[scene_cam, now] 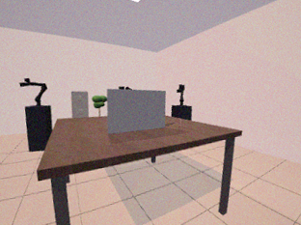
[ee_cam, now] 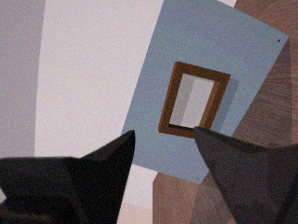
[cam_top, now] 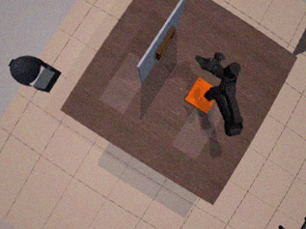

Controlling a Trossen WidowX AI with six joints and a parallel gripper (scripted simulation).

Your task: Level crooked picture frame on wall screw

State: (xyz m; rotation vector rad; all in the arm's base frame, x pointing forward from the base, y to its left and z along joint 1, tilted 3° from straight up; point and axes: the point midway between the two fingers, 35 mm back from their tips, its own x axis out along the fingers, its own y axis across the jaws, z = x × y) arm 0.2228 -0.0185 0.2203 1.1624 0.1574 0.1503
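My gripper tip is now 20 cm short of the brown picture frame, 9 cm above it and 3 cm to the right of it. The rest, counted from my gripper tip: wall panel: 21 cm ahead, 9 cm below, 4 cm to the left.
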